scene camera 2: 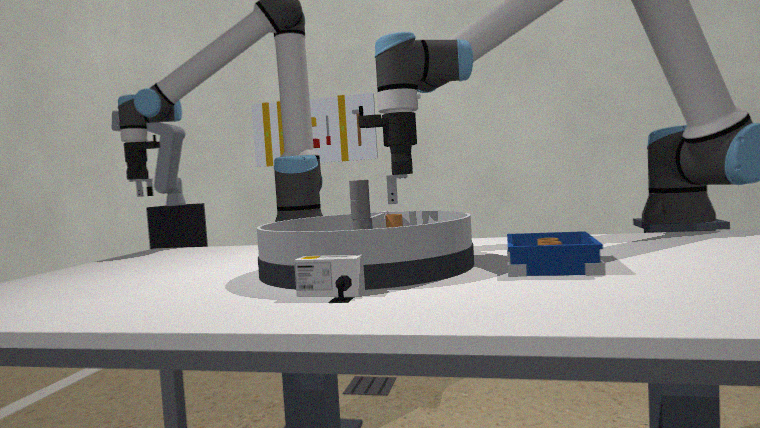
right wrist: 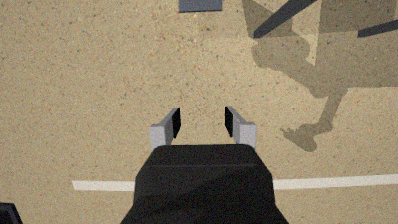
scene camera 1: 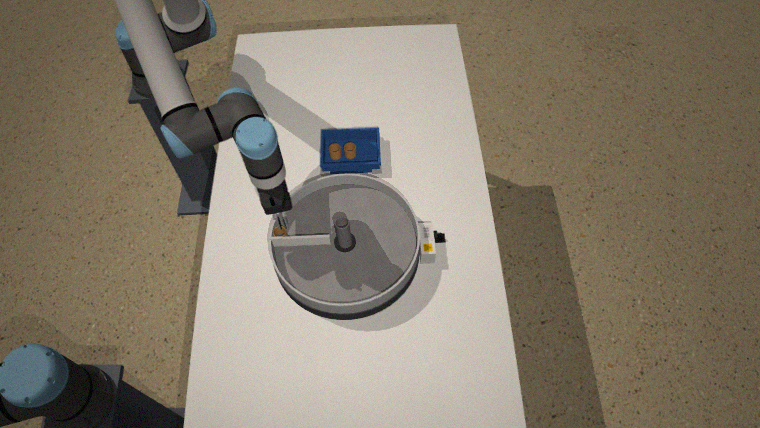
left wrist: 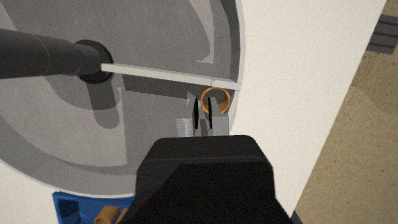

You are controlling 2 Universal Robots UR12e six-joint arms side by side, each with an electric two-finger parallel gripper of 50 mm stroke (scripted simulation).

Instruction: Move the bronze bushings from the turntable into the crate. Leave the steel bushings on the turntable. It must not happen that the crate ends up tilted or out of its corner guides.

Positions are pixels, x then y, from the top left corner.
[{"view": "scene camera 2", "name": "my left gripper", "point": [392, 203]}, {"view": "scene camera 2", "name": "my right gripper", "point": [145, 196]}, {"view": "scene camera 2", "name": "blue crate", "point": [541, 260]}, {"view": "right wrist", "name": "my right gripper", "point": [202, 116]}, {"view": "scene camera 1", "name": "blue crate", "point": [367, 140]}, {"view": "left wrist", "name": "my left gripper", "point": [203, 107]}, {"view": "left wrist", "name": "steel bushing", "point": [64, 58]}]
